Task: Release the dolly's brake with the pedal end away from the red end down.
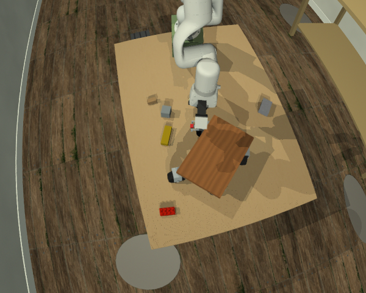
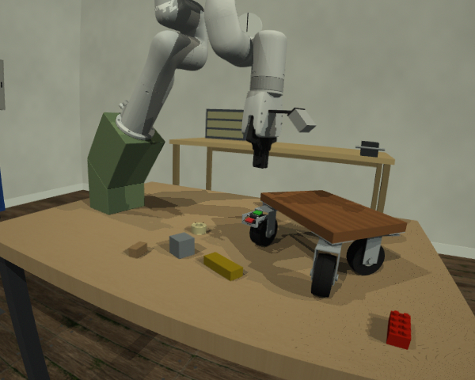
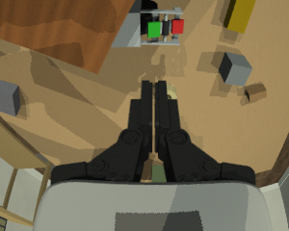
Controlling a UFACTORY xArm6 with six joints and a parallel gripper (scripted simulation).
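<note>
Now: hand 20 mm to the left of the brake pedal and 140 mm above it. Also, from my hand: cream ring (170 mm behind, 10 mm to the left, 210 mm below); yellow block (10 mm behind, 140 mm to the right, 210 mm below); grey cube (130 mm behind, 130 mm to the right, 200 mm below).
</note>
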